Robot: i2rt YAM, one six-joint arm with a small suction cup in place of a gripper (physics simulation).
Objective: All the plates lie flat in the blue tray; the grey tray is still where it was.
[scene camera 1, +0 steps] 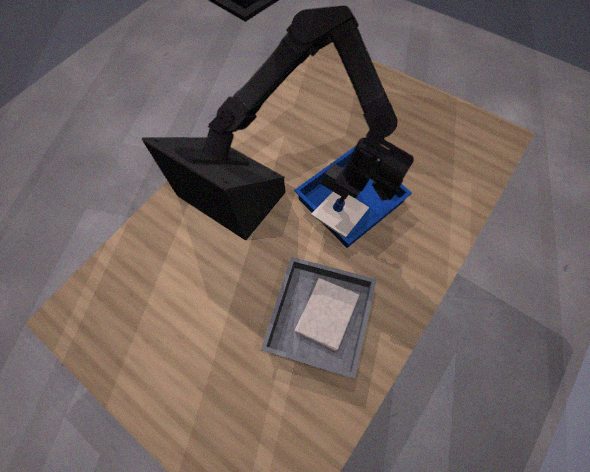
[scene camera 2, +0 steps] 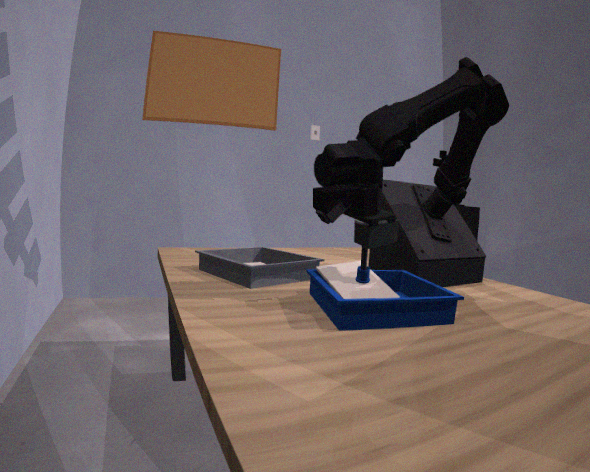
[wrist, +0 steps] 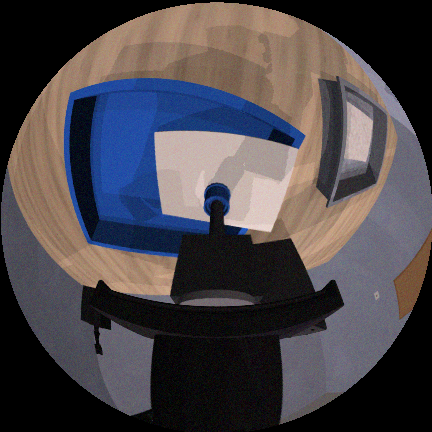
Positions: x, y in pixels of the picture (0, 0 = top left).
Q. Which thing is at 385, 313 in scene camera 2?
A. A blue tray.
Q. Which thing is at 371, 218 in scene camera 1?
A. A blue tray.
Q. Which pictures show my suction cup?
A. Scene camera 1, scene camera 2 and the wrist view: all of them.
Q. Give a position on a grey tray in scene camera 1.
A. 301, 276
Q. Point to my suction cup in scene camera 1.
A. At 337, 179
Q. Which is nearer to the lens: the grey tray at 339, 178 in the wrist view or the blue tray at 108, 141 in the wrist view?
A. The blue tray.
